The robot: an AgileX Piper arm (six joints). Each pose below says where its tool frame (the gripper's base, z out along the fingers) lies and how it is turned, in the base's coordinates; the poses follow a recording.
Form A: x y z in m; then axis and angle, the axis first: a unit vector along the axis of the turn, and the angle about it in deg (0 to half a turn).
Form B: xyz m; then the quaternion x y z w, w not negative. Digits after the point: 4 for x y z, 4 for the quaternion.
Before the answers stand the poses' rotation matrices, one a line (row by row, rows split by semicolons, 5 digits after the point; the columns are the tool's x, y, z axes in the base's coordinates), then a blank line. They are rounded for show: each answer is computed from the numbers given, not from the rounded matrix.
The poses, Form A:
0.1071, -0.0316, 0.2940, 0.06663, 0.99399, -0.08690, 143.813
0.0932, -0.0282, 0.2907, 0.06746, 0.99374, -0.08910, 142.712
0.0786, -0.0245, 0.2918, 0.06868, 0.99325, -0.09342, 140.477
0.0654, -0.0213, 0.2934, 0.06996, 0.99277, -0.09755, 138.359
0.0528, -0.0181, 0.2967, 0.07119, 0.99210, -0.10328, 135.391
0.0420, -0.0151, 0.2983, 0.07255, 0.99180, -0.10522, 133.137
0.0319, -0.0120, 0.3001, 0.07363, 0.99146, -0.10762, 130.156
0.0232, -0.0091, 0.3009, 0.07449, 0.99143, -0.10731, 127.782
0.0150, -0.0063, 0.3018, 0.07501, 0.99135, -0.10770, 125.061
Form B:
-0.79907 0.17099 0.57641; 0.06837 0.97833 -0.19543; -0.59734 -0.11675 -0.79345
-0.78743 0.17435 0.59123; 0.06639 0.97757 -0.19985; -0.61282 -0.11812 -0.78135
-0.76301 0.18029 0.62073; 0.06139 0.97619 -0.20807; -0.64346 -0.12066 -0.75591
-0.73877 0.18618 0.64773; 0.05654 0.97482 -0.21570; -0.67158 -0.12273 -0.73070
-0.70324 0.19344 0.68413; 0.04838 0.97306 -0.22540; -0.70930 -0.12542 -0.69366
-0.67488 0.19793 0.71088; 0.04437 0.97250 -0.22865; -0.73659 -0.12277 -0.66510
-0.63595 0.20233 0.74473; 0.03782 0.97203 -0.23178; -0.77080 -0.11924 -0.62582
-0.60371 0.20391 0.77068; 0.03429 0.97248 -0.23044; -0.79647 -0.11270 -0.59409
-0.56559 0.20523 0.79874; 0.02892 0.97288 -0.22950; -0.82418 -0.10670 -0.55619

0.1071, -0.0316, 0.2940, 0.0633, 0.9448, -0.0826, 0.3106
0.0932, -0.0282, 0.2907, 0.0639, 0.9416, -0.0844, 0.3197
0.0786, -0.0245, 0.2918, 0.0646, 0.9348, -0.0879, 0.3381
0.0654, -0.0213, 0.2934, 0.0654, 0.9279, -0.0912, 0.3554
0.0528, -0.0181, 0.2967, 0.0659, 0.9179, -0.0956, 0.3795
0.0420, -0.0151, 0.2983, 0.0666, 0.9100, -0.0965, 0.3977
0.0319, -0.0120, 0.3001, 0.0668, 0.8991, -0.0976, 0.4214
0.0232, -0.0091, 0.3009, 0.0669, 0.8903, -0.0964, 0.4401
0.0150, -0.0063, 0.3018, 0.0666, 0.8796, -0.0956, 0.4613

